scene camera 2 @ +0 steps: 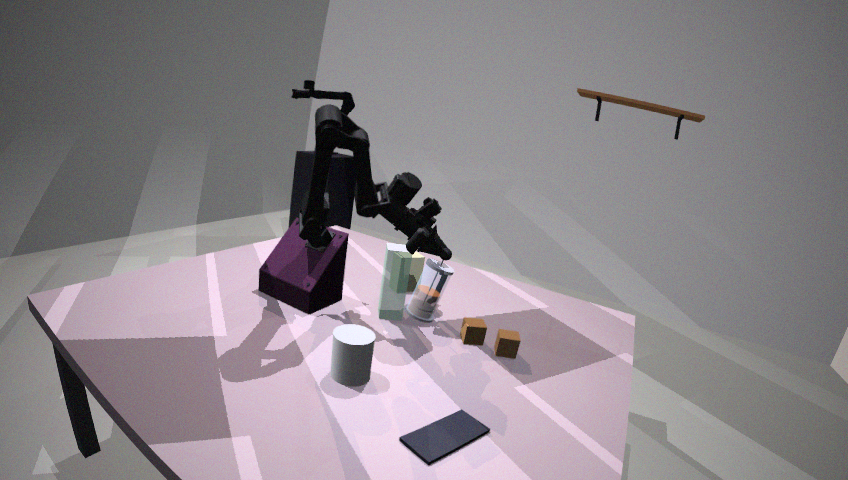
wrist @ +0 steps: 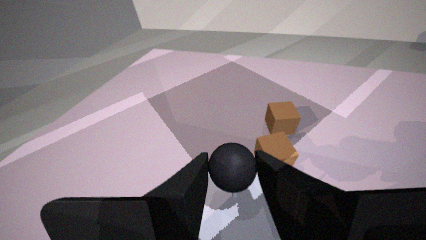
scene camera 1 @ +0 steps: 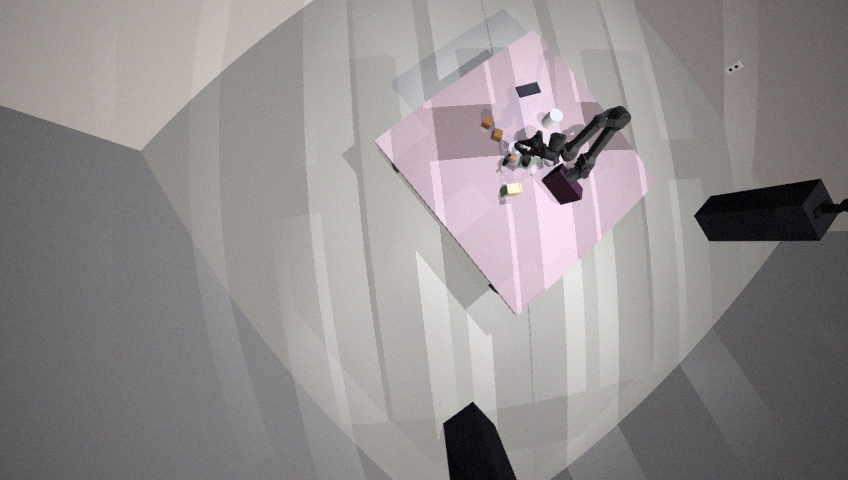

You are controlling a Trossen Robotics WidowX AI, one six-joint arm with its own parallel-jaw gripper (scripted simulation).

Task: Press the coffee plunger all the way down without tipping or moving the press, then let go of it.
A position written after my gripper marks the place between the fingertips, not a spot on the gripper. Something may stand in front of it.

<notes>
I see my gripper (scene camera 2: 448, 254), a coffee press (scene camera 2: 434, 279) and a pale green block (scene camera 2: 397, 262).
My gripper is seen too in the wrist view (wrist: 231, 157). The wrist view misses the pale green block: it is out of frame.
</notes>
